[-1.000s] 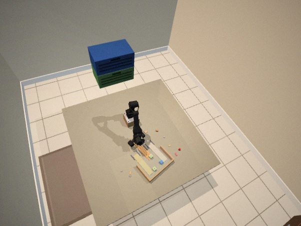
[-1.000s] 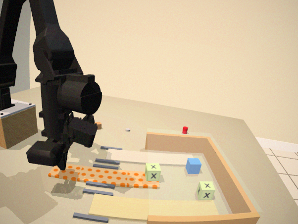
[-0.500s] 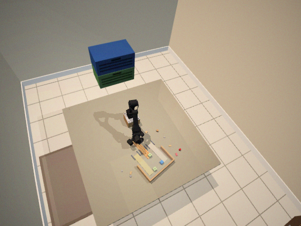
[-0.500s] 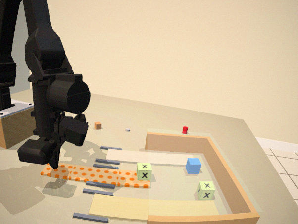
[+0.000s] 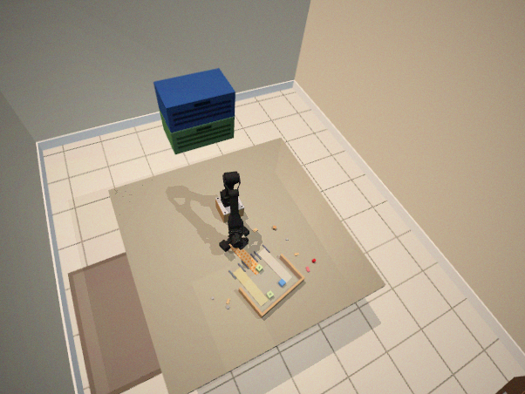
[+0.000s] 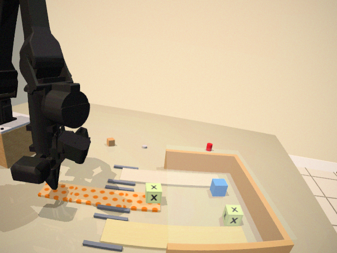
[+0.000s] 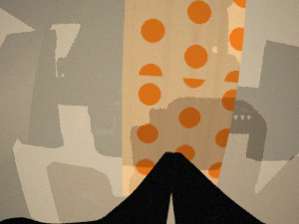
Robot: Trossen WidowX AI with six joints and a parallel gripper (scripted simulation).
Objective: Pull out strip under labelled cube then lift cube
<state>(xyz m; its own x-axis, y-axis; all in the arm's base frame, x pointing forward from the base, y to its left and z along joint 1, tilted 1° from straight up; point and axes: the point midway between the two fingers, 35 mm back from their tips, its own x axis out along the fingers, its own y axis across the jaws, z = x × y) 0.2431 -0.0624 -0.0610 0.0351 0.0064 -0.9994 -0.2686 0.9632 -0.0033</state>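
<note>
My gripper tip is 9 cm short of the orange dotted strip and 3 cm to the right of it. The rest, counted from my gripper tip: small orange cube 28 cm to the left; red peg 38 cm to the left, 30 cm ahead, 1 cm above.
</note>
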